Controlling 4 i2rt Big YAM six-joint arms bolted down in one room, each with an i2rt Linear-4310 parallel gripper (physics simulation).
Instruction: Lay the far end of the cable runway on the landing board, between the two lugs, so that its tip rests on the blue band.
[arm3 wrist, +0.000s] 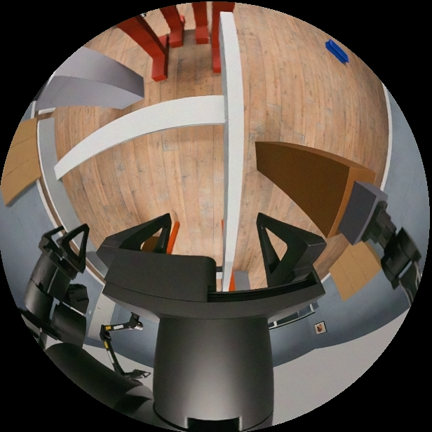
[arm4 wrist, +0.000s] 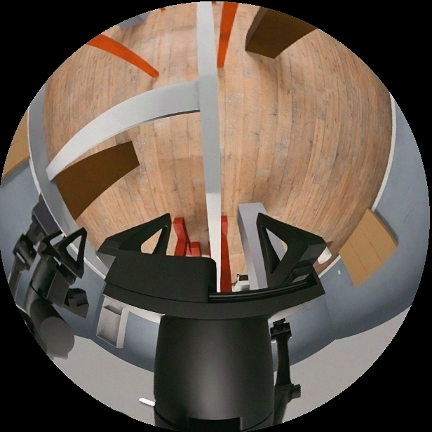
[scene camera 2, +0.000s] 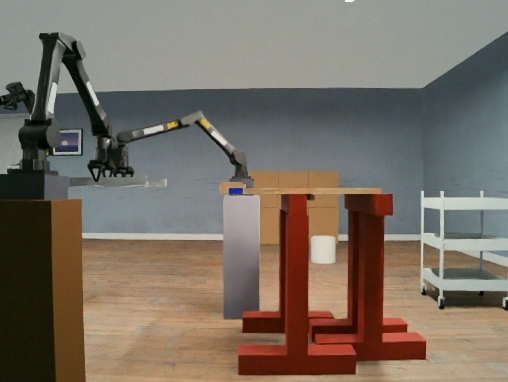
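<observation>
The runway (arm3 wrist: 234, 165) (arm4 wrist: 210, 150) (scene camera 2: 125, 183) is a pale frame with long rails and a crosspiece (arm3 wrist: 170, 112) (arm4 wrist: 125, 110). Arm3's gripper (arm3 wrist: 214, 218) is open, its fingers spread on both sides of a rail. Arm4's gripper (arm4 wrist: 214, 218) is also open around a rail. In scene camera 2, the left arm's gripper (scene camera 2: 97, 172) and another gripper (scene camera 2: 123, 172) are at the runway; their finger states are unclear. The runway's tip stands left of the wooden landing board (scene camera 2: 315, 191), clearly apart. The blue band (scene camera 2: 236, 191) shows at the board's left end. The lugs cannot be made out.
Red trestles (arm3 wrist: 159, 60) (arm4 wrist: 225, 250) (scene camera 2: 297, 275) stand under the board. Orange supports (arm3 wrist: 173, 237) (arm4 wrist: 227, 35) stand near the runway. Brown pedestals (arm3 wrist: 305, 185) (arm4 wrist: 100, 175) (scene camera 2: 67, 290) and a lilac pedestal (arm3 wrist: 100, 90) (arm4 wrist: 252, 240) (scene camera 2: 241, 255) stand nearby. A white cart (scene camera 2: 462, 286) is at the right.
</observation>
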